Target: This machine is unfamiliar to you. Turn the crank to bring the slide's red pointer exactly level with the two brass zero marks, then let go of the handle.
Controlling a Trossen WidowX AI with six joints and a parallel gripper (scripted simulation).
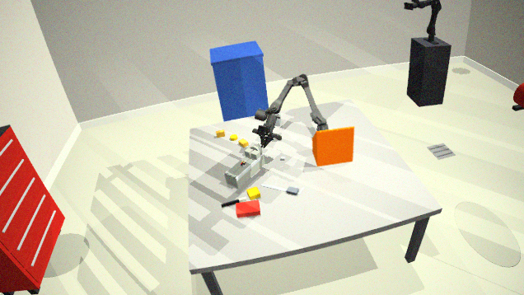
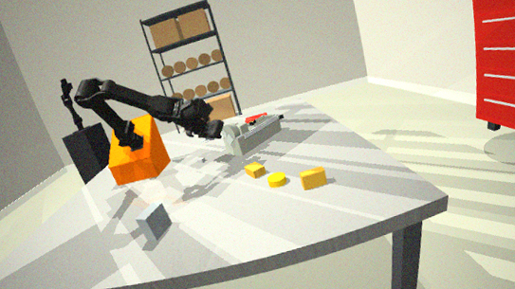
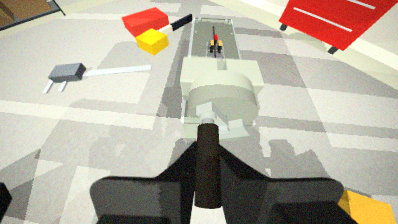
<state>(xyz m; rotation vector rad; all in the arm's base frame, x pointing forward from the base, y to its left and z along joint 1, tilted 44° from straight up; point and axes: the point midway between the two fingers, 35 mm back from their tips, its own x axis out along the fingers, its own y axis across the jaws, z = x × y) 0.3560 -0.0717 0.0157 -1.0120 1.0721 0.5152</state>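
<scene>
Now: gripper tip 30 mm below the dark brown crank handle, 10 mm to the left of it and 10 mm past it. Round my gripper tip: yellow block: 310 mm to the left, 80 mm ahead, 70 mm below; grey cube: 410 mm to the right, 140 mm behind, 50 mm below; red pointer: 130 mm to the left, 130 mm ahead, 10 mm below.
</scene>
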